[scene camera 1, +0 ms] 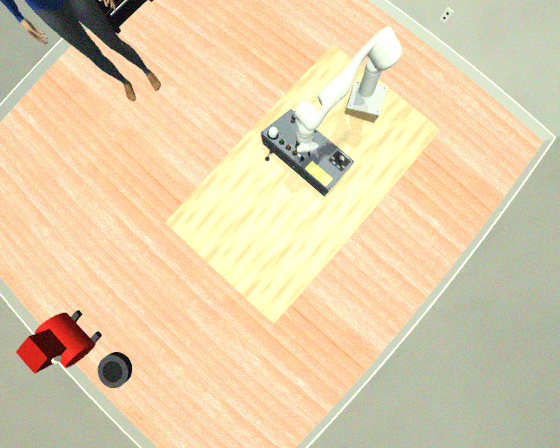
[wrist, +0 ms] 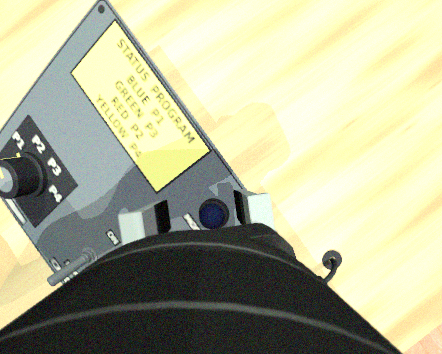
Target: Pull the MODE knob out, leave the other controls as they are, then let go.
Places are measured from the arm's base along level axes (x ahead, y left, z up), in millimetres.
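Where they show: gripper, fingertip midpoint: (scene camera 1: 304, 157) (wrist: 202, 209); arm's base at its link origin: (scene camera 1: 366, 90).
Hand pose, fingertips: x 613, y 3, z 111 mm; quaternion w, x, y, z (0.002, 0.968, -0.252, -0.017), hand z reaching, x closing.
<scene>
Each offset is from my fingertips to the top centre of the thing. "pt": to the spot under its first point.
The MODE knob @(pt dx +1, dy -12, dz -30 mm) (wrist: 214, 214) is a dark blue round cap on the grey control panel (wrist: 55, 100) (scene camera 1: 283, 125), with its label partly hidden beside it. My gripper (wrist: 202, 209) is open over the panel. In the wrist view the blue knob lies between the two fingertips, nearer the right one, with a gap on both sides. Nothing is held. How high the fingertips are relative to the knob is hard to tell. In the scene view the gripper (scene camera 1: 304, 152) is at the panel's front row of controls and partly hides it.
The rotary P1–P4 knob @(dx -159, dy +150, dz -64 mm) (wrist: 25, 176) (scene camera 1: 342, 158), a toggle switch @(pt dx -165, dy +29, dz -78 mm) (wrist: 72, 267) and the yellow status card @(dx +1, dy +111, dz -39 mm) (wrist: 140, 105) (scene camera 1: 319, 173) are on the panel. A white dome @(pt dx -2, dy -214, dz -6 mm) (scene camera 1: 273, 132) and green button @(pt dx +3, dy -154, dz -35 mm) (scene camera 1: 281, 142) sit at its other end. A small dark lever @(pt dx +86, dy -196, dz -171 mm) (scene camera 1: 267, 158) (wrist: 331, 260) sticks out.
</scene>
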